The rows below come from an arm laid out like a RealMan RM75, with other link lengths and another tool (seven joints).
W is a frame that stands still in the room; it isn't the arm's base.
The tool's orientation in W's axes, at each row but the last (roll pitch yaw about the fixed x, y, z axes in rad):
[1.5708 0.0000 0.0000]
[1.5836 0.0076 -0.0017]
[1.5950 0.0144 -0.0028]
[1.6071 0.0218 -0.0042]
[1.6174 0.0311 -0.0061]
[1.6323 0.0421 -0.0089]
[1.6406 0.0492 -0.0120]
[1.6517 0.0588 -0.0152]
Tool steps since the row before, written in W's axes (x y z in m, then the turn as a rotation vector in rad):
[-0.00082 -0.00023 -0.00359 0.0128 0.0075 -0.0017]
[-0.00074 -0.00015 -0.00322 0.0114 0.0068 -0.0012]
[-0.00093 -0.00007 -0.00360 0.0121 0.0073 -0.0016]
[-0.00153 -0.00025 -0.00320 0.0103 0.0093 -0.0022]
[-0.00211 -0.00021 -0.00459 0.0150 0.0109 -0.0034]
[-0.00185 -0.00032 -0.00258 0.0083 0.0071 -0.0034]
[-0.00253 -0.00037 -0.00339 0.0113 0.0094 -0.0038]
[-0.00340 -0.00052 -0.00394 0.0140 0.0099 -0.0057]
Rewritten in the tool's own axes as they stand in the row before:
[-0.00082 -0.00359 0.00023 0.0128 -0.0017 -0.0075]
[-0.00072 -0.00322 0.00019 0.0114 -0.0012 -0.0068]
[-0.00088 -0.00361 0.00016 0.0121 -0.0016 -0.0073]
[-0.00146 -0.00322 0.00037 0.0103 -0.0023 -0.0093]
[-0.00196 -0.00464 0.00044 0.0150 -0.0034 -0.0108]
[-0.00174 -0.00263 0.00050 0.0084 -0.0035 -0.0070]
[-0.00236 -0.00347 0.00064 0.0114 -0.0039 -0.0093]
[-0.00315 -0.00407 0.00090 0.0142 -0.0057 -0.0097]

